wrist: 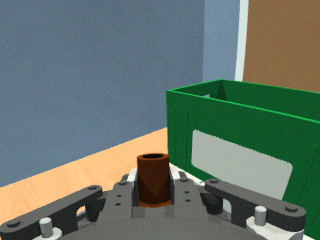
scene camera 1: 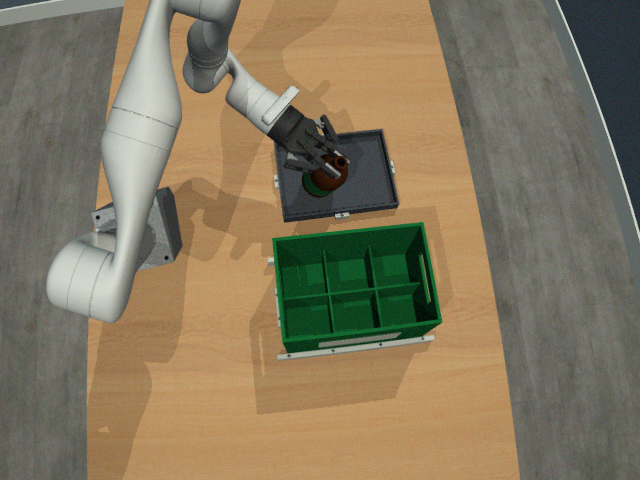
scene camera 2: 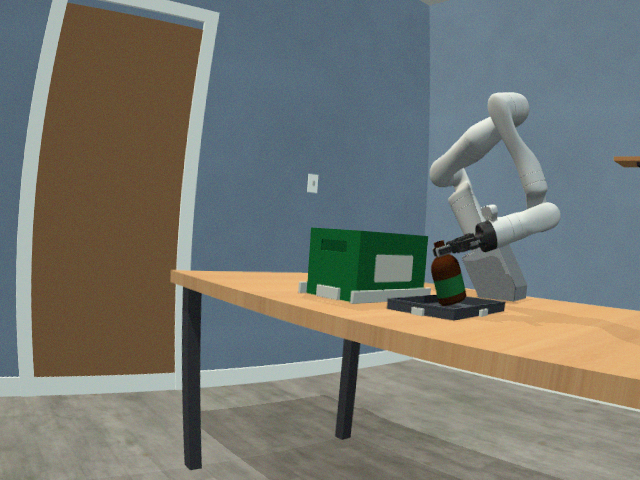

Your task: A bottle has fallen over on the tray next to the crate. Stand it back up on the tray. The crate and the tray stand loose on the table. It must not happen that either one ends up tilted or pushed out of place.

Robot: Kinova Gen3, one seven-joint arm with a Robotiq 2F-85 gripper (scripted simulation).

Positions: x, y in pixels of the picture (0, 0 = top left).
The gripper shows in the wrist view, in scene camera 1 [343, 170] and in scene camera 2. A green crate shows in the wrist view, in scene camera 1 and in scene camera 2 [352, 260]. One and the same spot on the green crate: [wrist: 258, 149] is [scene camera 1: 331, 244]. The same spot on the gripper: [wrist: 186, 197] is [scene camera 2: 462, 236].
